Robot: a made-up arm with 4 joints. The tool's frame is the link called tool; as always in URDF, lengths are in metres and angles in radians. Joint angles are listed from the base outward. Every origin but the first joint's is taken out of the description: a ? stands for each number. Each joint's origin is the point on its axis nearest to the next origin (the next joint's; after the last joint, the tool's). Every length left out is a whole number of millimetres.
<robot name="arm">
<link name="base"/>
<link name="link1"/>
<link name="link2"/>
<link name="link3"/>
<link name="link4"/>
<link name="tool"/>
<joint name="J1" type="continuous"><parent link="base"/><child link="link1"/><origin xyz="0.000 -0.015 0.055" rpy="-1.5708 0.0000 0.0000"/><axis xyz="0 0 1"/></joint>
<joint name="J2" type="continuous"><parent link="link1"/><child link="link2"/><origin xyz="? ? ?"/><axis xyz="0 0 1"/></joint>
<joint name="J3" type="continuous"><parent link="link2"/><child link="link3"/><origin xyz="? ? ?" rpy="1.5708 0.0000 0.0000"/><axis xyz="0 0 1"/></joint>
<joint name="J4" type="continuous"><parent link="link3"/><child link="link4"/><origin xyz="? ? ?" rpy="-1.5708 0.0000 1.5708"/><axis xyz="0 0 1"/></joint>
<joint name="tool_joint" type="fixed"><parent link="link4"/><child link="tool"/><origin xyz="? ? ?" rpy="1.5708 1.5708 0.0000"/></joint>
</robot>
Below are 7 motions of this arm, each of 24 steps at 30 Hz.
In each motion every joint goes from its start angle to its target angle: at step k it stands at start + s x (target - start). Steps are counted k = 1, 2, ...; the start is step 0. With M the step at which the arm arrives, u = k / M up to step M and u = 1 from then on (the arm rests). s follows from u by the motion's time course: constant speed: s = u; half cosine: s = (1 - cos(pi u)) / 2; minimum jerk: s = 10 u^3 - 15 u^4 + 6 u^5.
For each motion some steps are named. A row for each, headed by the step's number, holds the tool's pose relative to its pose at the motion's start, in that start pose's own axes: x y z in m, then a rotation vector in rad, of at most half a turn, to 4 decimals.
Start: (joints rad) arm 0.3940 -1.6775 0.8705 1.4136
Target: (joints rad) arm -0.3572 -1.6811 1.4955 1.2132
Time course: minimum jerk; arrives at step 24
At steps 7, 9, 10, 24:
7: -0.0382 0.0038 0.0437 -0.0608 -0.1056 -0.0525
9: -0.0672 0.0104 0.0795 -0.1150 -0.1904 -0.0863
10: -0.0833 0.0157 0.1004 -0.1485 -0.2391 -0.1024
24: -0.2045 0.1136 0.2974 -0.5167 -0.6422 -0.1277

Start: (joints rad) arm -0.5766 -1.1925 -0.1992 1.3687
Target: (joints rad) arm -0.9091 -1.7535 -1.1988 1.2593
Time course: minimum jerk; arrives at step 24
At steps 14, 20, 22, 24:
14: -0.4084 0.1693 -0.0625 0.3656 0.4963 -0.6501
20: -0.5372 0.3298 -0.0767 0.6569 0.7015 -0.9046
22: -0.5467 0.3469 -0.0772 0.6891 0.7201 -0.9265
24: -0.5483 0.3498 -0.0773 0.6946 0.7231 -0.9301

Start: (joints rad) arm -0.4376 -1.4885 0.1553 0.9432
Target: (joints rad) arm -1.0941 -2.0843 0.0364 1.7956
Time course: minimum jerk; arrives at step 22
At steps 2, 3, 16, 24:
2: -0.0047 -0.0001 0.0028 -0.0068 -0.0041 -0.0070
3: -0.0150 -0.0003 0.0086 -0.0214 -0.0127 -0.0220
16: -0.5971 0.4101 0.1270 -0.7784 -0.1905 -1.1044
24: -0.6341 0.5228 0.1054 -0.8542 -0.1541 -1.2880

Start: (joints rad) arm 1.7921 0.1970 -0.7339 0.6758
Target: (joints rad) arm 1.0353 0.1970 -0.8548 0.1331
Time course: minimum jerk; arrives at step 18
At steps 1, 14, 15, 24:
1: -0.0005 0.0000 -0.0007 0.0017 -0.0006 -0.0007
14: -0.1223 0.1805 -0.3947 0.9868 -0.4173 -0.3102
15: -0.1204 0.1953 -0.4066 1.0308 -0.4396 -0.3191
24: -0.1183 0.2084 -0.4162 1.0689 -0.4592 -0.3265

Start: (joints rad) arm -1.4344 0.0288 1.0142 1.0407
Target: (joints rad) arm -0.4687 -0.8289 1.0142 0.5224
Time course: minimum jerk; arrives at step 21
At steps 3, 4, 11, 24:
3: 0.0007 0.0006 -0.0054 0.0142 0.0007 0.0011
4: 0.0014 0.0014 -0.0119 0.0310 0.0015 0.0025
11: 0.0139 0.0320 -0.1225 0.3322 0.0194 0.0244
24: 0.0224 0.0852 -0.2120 0.6099 0.0411 0.0408

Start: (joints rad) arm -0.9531 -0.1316 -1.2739 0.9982
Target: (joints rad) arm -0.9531 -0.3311 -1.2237 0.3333
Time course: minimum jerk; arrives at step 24
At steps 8, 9, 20, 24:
8: -0.0035 0.0120 -0.0743 0.1795 -0.0159 -0.0037
9: -0.0042 0.0181 -0.0966 0.2354 -0.0210 -0.0044
20: -0.0014 0.1429 -0.2916 0.8236 -0.0797 -0.0005
24: -0.0008 0.1517 -0.2990 0.8538 -0.0829 0.0004

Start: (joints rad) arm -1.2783 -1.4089 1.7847 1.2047
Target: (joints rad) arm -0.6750 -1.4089 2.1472 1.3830
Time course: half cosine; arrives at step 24
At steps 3, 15, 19, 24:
3: -0.0006 -0.0011 -0.0132 0.0156 -0.0147 0.0002
15: -0.0172 0.0222 -0.2372 0.2719 -0.2764 -0.0585
19: -0.0243 0.0456 -0.3043 0.3473 -0.3585 -0.1015
24: -0.0282 0.0602 -0.3371 0.3841 -0.3990 -0.1276

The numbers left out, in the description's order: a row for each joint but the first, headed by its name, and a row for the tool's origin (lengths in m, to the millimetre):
J2: -0.017 0.009 0.000
J3: 0.043 -0.302 0.000
J4: -0.054 0.030 0.000
tool: -0.370 0.082 0.000

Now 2 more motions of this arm.
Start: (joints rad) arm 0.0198 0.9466 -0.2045 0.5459
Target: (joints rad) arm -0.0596 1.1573 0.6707 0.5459
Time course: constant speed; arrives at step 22
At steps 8, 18, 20, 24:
8: 0.1259 0.0042 0.0004 -0.0022 -0.1243 0.2968
18: 0.2739 0.0567 0.0118 0.0168 -0.2787 0.6677
20: 0.3006 0.0730 0.0154 0.0236 -0.3098 0.7416
24: 0.3259 0.0910 0.0194 0.0313 -0.3410 0.8154

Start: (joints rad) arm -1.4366 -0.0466 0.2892 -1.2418
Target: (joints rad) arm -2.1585 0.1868 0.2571 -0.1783
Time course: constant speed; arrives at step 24
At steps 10, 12, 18, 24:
10: 0.0040 0.0032 0.1686 -0.4984 -0.1148 0.1613
12: -0.0002 0.0144 0.2006 -0.5970 -0.1469 0.1882
18: -0.0276 0.0645 0.2854 -0.8893 -0.2607 0.2556
24: -0.0790 0.1316 0.3464 -1.1744 -0.4001 0.2999

